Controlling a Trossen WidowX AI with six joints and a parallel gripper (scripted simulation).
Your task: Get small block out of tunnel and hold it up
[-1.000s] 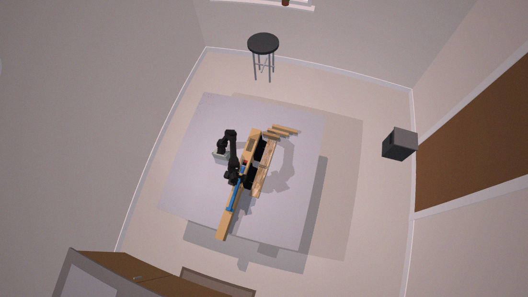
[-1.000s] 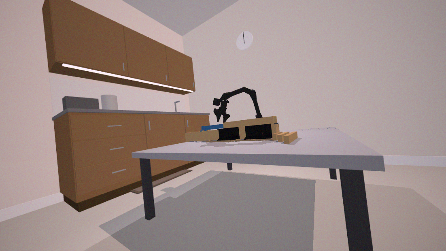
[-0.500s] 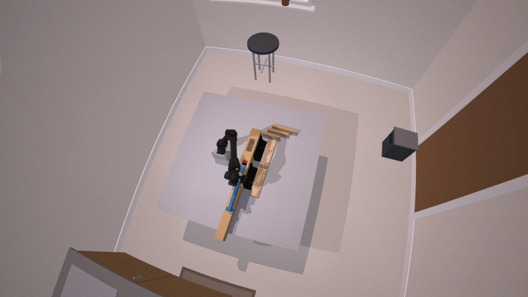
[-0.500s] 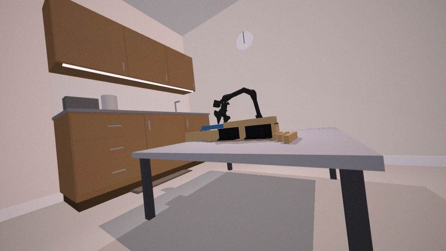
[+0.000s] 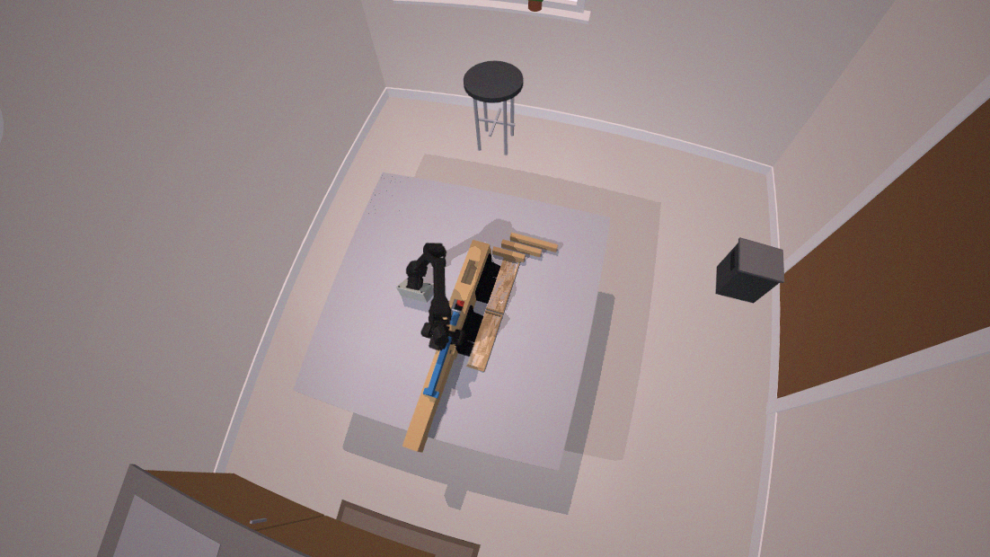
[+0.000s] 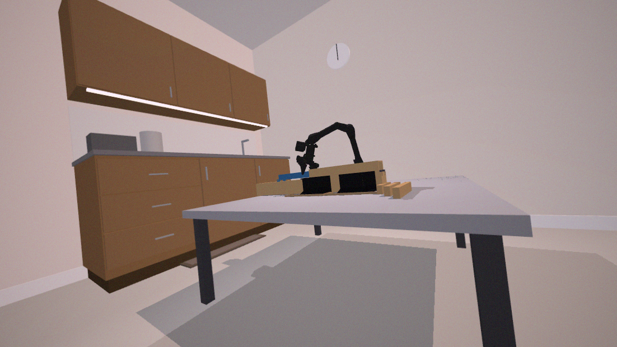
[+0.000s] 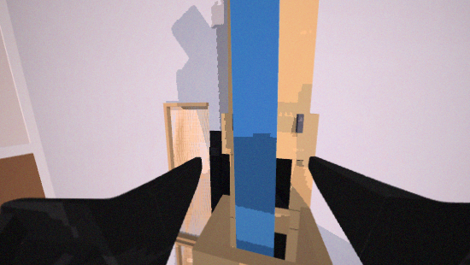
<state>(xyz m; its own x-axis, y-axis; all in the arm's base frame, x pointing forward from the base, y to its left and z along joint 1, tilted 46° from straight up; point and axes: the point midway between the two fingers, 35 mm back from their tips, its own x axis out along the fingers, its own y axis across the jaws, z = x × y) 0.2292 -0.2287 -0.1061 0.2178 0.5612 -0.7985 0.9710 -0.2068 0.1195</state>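
Now: the covered tunnel 5 cm below my gripper tip, 3 cm to the left of it and 2 cm ahead of it. From my gripper tip the other things lie so: red block: 20 cm to the left, 1 cm below, 1 cm ahead.
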